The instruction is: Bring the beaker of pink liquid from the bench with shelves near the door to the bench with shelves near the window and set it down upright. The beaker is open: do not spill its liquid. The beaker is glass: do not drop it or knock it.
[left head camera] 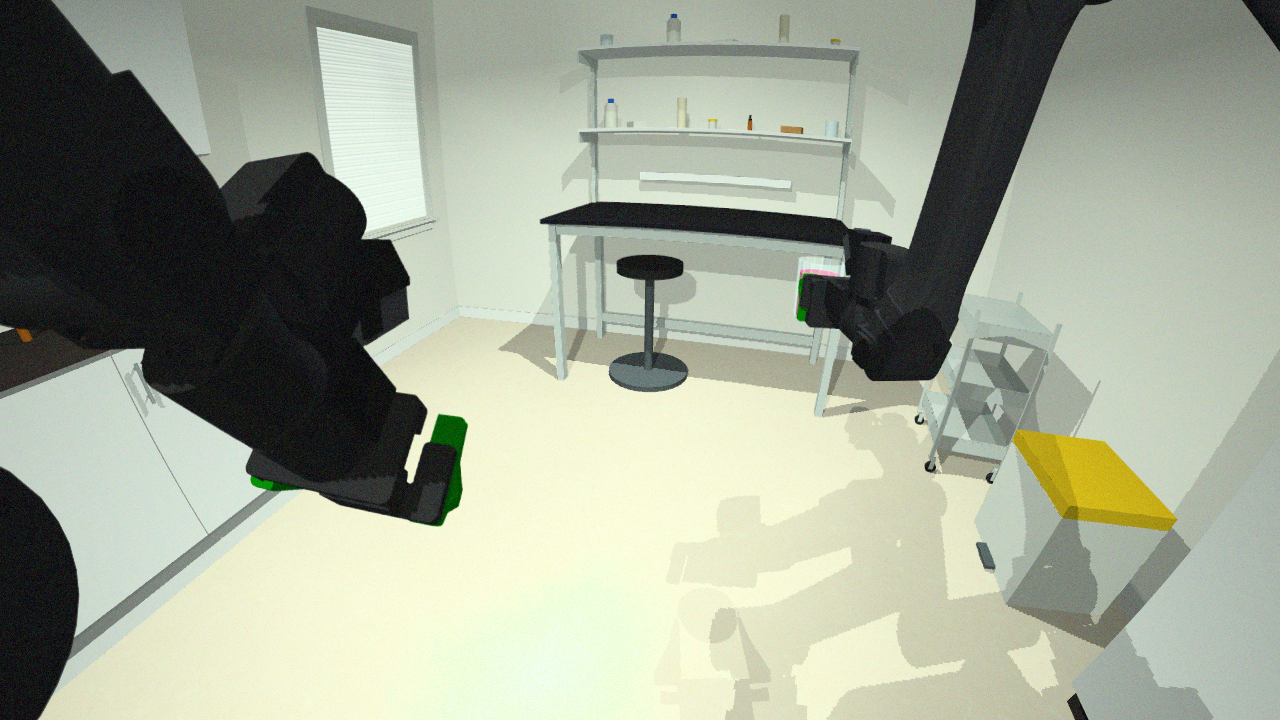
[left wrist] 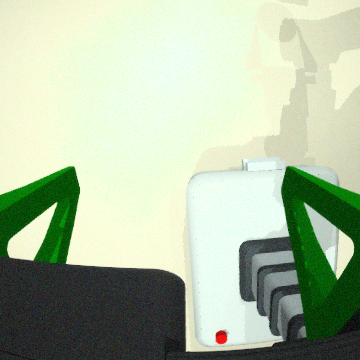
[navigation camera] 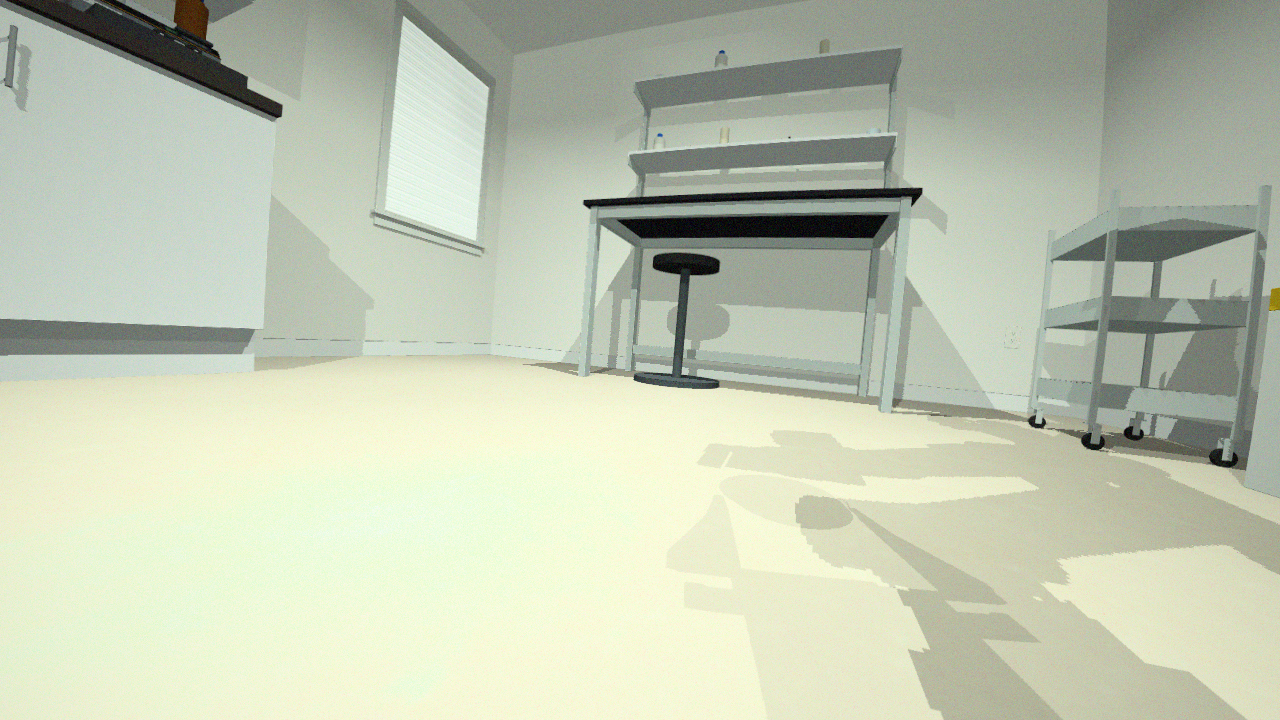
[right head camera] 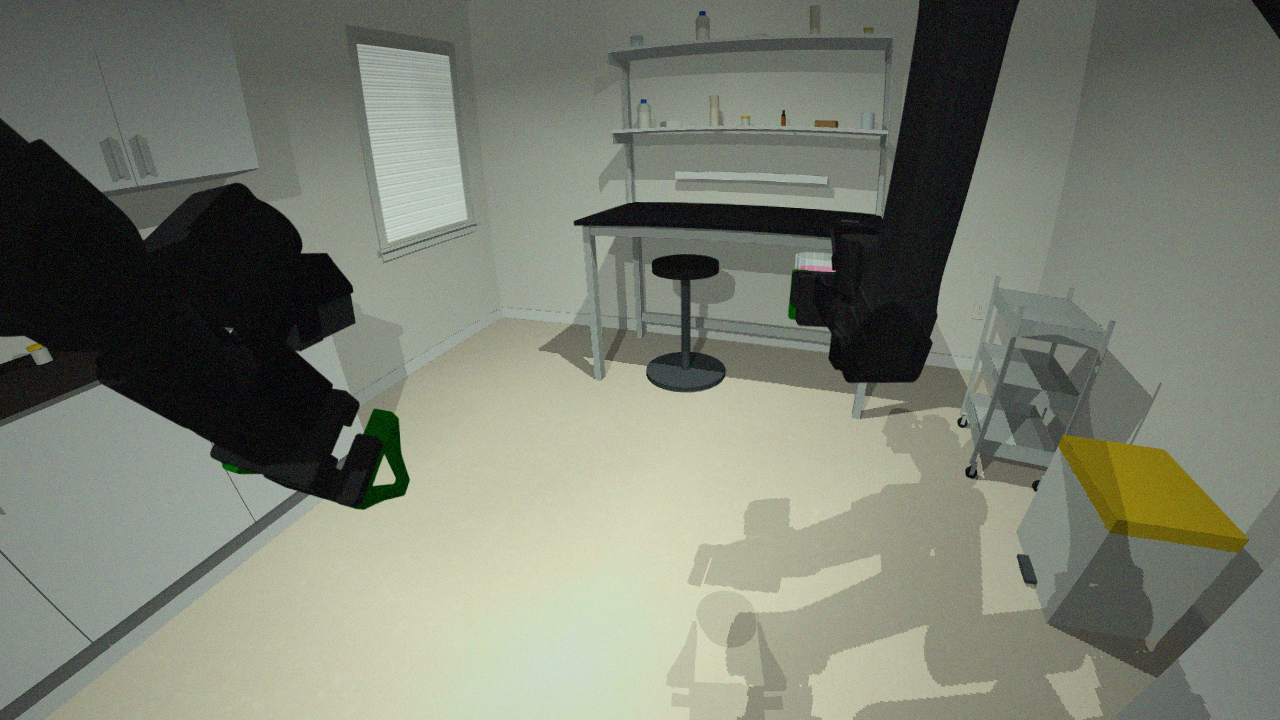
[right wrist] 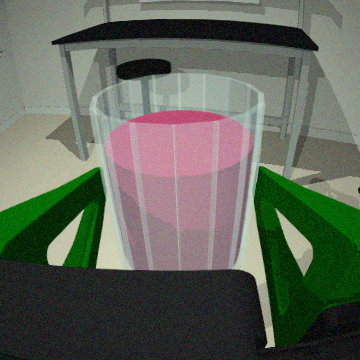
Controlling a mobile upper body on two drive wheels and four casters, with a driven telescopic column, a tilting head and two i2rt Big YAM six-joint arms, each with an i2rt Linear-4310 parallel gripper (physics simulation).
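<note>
The glass beaker (left head camera: 819,265) (right head camera: 813,261) (right wrist: 177,210) is upright in my right gripper (left head camera: 816,297) (right head camera: 808,297) (right wrist: 179,178), which is shut on it. Its pink liquid lies below the open rim. The gripper hides its lower part in the head views. My left gripper (left head camera: 359,485) (right head camera: 308,465) (left wrist: 180,177) is open and empty, over the floor at the left. The bench with shelves near the window (left head camera: 698,219) (right head camera: 733,216) (right wrist: 185,34) (navigation camera: 751,197) stands across the room, beyond the beaker. The window (left head camera: 371,129) (right head camera: 413,143) (navigation camera: 435,134) is left of it.
A black stool (left head camera: 649,266) (right head camera: 684,266) (right wrist: 143,68) (navigation camera: 685,263) stands at the bench's front. Right of it are a cart (left head camera: 953,397) (navigation camera: 1101,340) and a yellow-lidded box (left head camera: 1109,474) (right head camera: 1163,492). A cabinet (left head camera: 89,492) (right head camera: 107,501) (navigation camera: 134,197) stands at the left. Shelves hold bottles.
</note>
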